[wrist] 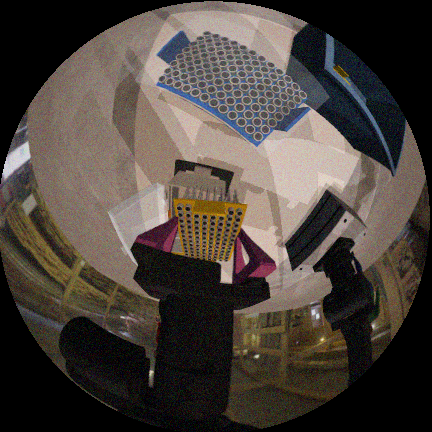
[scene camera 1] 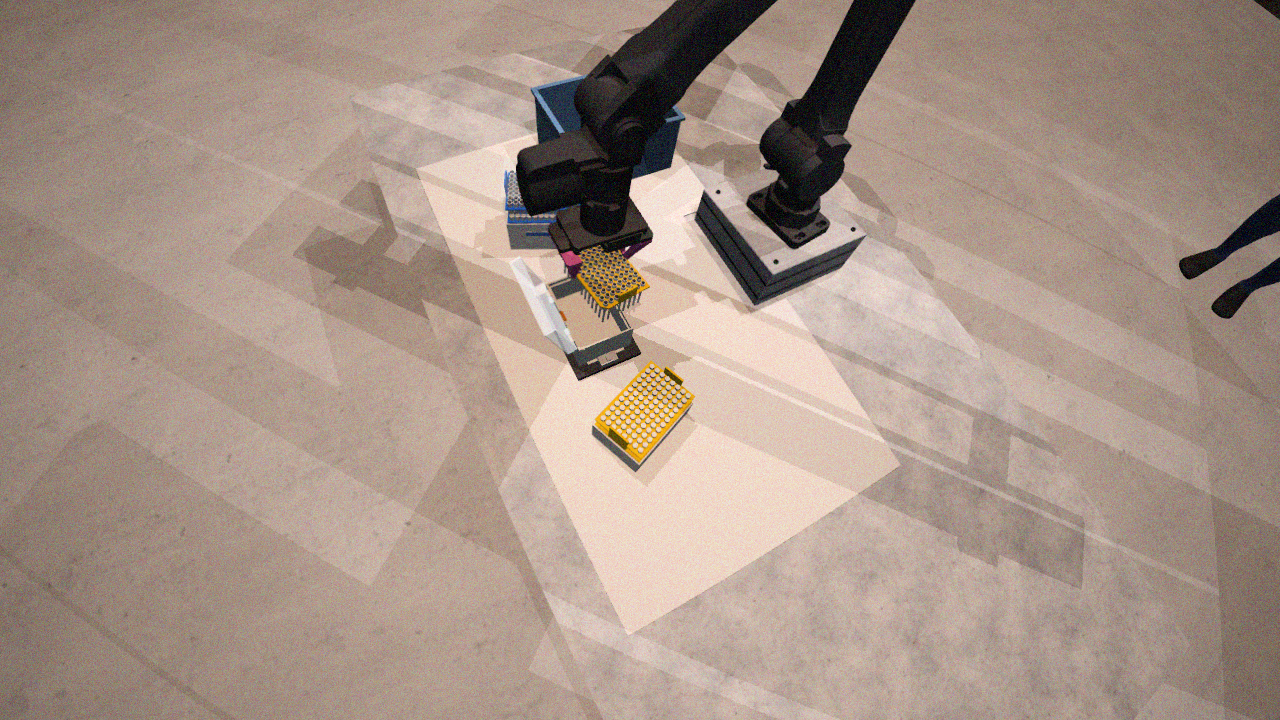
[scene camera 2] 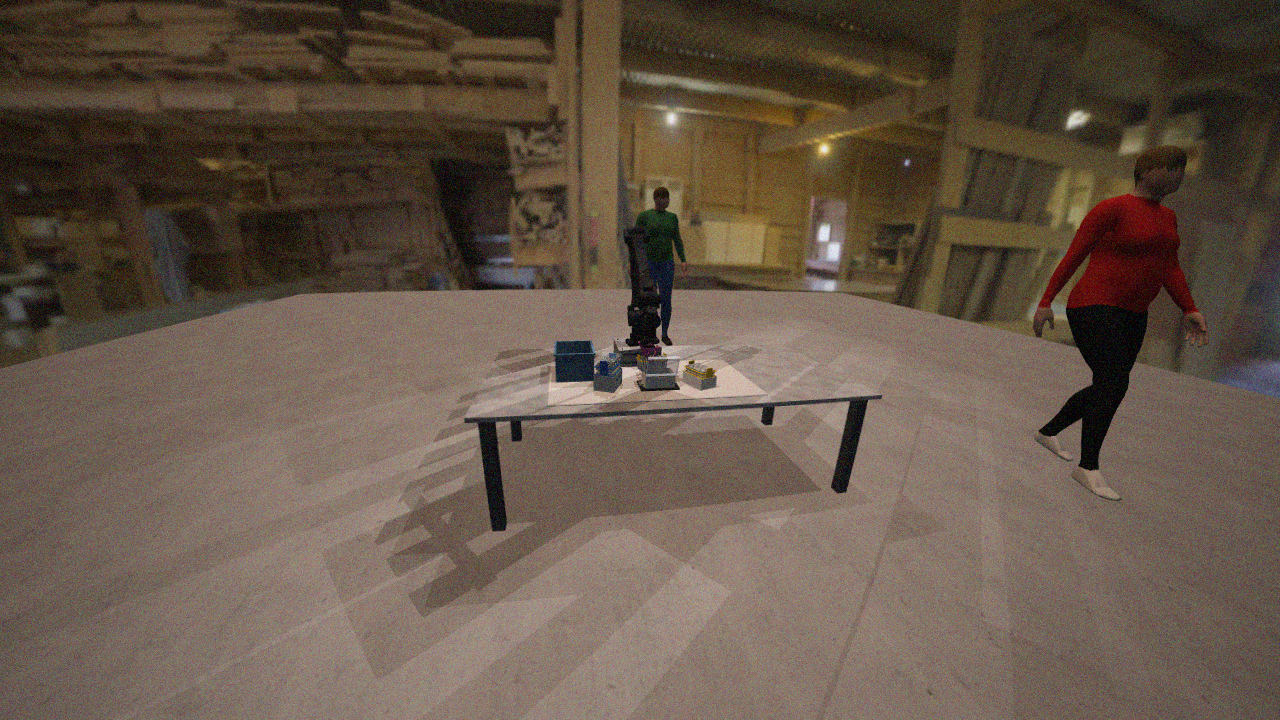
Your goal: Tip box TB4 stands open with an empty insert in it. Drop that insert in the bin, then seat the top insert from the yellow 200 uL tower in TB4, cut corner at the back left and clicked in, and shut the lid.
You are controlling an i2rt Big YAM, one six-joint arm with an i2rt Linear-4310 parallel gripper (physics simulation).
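My gripper (scene camera 1: 605, 257) (wrist: 208, 222) is shut on a yellow tip insert (scene camera 1: 614, 279) (wrist: 210, 206), with its tips pointing down. The insert is above the open grey box TB4 (scene camera 1: 612, 345) (scene camera 2: 660, 380) (wrist: 202, 178), overlapping its opening in scene camera 1; the exact gap is unclear. The white lid (scene camera 1: 540, 306) (wrist: 136, 214) of TB4 stands open on the left. The yellow tower (scene camera 1: 644, 408) (scene camera 2: 700, 380) stands near TB4, with another yellow insert full of tips on top. The blue bin (scene camera 1: 658, 150) (scene camera 2: 574, 362) (wrist: 351, 86) stands at the back; a yellow piece (wrist: 341, 73) shows in it.
A blue tip tower (scene camera 1: 529, 232) (scene camera 2: 607, 377) (wrist: 235, 85) stands between TB4 and the bin, partly hidden by the arm in scene camera 1. The arm's base block (scene camera 1: 771, 264) (wrist: 320, 230) is right of TB4. Two people stand beyond the table (scene camera 2: 671, 411).
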